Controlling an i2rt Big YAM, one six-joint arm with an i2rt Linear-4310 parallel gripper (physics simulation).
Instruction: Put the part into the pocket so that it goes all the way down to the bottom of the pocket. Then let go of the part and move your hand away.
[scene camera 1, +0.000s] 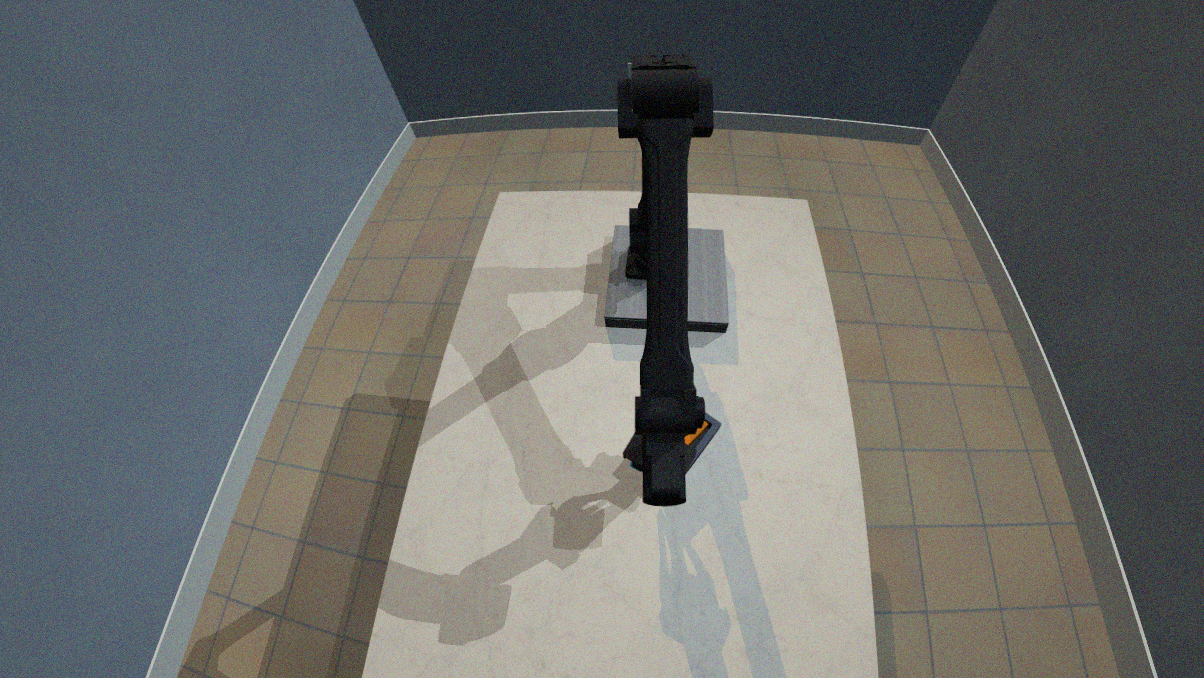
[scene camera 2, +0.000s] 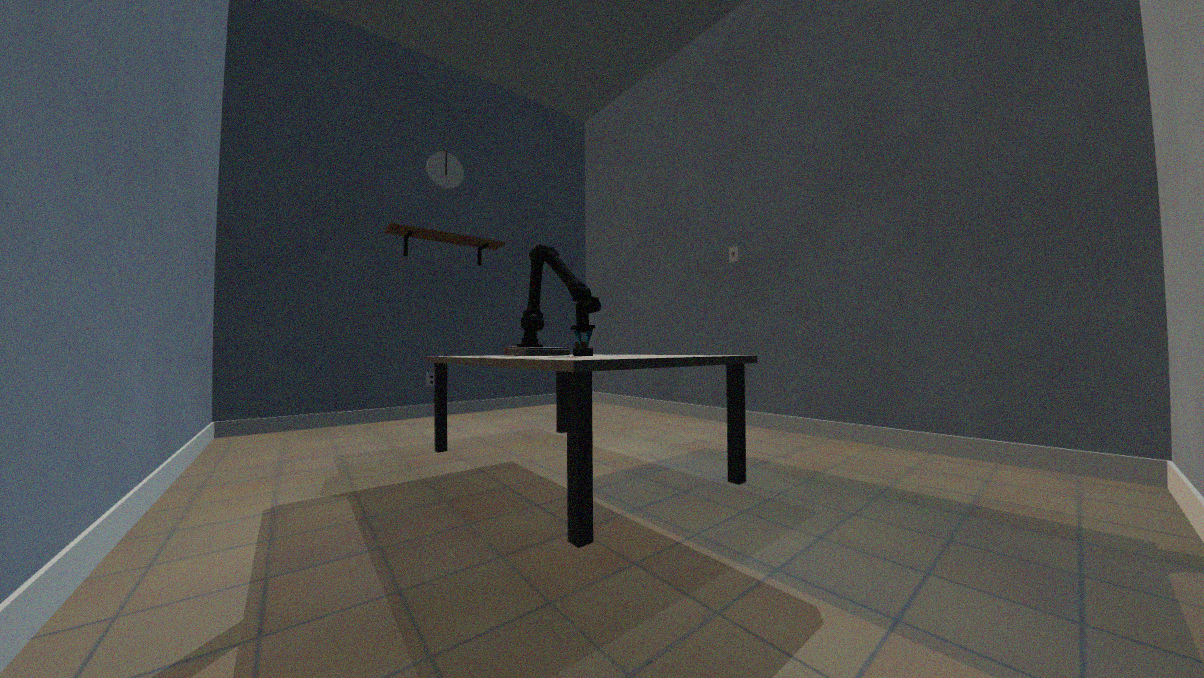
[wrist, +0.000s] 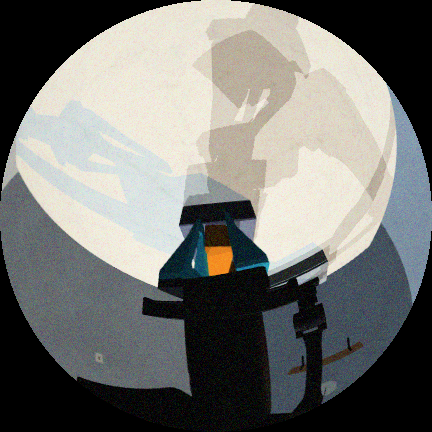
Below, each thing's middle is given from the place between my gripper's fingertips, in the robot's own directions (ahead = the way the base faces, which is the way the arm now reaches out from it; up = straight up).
Labels:
The grey pocket block (wrist: 241, 211) lies 70 mm behind my hand, 40 mm to the left of it and 20 mm below it. Round my hand: orange part (wrist: 217, 245): 60 mm behind, 40 mm to the left, 10 mm above.

